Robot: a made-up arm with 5 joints.
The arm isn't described. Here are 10 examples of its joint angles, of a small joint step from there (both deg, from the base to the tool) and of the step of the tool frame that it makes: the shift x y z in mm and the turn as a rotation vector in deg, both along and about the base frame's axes.
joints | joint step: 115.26 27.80 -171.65 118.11 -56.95 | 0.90 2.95 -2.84 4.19 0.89
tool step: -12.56 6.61 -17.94 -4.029 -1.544 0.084
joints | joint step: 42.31 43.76 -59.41 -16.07 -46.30 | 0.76 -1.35 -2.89 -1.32 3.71
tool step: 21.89 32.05 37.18 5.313 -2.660 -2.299
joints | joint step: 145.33 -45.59 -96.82 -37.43 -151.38 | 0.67 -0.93 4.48 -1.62 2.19
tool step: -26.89 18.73 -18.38 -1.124 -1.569 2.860
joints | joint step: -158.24 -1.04 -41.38 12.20 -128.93 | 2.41 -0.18 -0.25 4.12 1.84
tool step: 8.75 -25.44 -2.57 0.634 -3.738 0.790
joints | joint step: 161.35 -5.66 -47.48 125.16 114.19 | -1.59 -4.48 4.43 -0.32 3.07
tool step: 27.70 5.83 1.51 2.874 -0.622 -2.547
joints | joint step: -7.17 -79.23 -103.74 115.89 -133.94 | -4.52 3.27 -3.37 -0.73 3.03
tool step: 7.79 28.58 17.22 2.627 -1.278 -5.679
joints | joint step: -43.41 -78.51 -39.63 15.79 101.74 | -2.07 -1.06 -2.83 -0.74 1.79
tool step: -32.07 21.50 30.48 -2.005 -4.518 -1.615
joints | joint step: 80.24 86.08 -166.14 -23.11 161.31 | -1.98 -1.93 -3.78 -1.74 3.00
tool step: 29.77 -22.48 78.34 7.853 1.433 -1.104
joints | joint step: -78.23 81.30 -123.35 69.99 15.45 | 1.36 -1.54 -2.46 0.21 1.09
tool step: 26.32 -26.35 46.29 -3.804 -0.350 0.380
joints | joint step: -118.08 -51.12 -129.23 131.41 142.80 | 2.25 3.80 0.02 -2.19 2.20
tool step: -35.05 -48.85 17.34 0.710 -2.199 0.781
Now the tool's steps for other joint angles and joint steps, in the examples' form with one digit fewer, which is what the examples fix.
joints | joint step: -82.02 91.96 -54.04 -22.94 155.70 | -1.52 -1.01 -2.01 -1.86 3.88
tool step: 2.1 -38.2 -3.3 -4.95 0.22 -5.31
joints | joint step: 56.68 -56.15 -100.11 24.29 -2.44 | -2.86 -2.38 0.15 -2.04 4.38
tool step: -29.2 -29.8 -4.5 5.30 0.15 0.19
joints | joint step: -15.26 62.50 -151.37 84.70 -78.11 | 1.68 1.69 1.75 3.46 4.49
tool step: 7.7 27.4 -55.0 1.77 6.66 -2.81
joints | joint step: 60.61 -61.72 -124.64 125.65 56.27 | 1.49 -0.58 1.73 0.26 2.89
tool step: 13.4 5.5 -0.5 -0.04 2.87 0.04
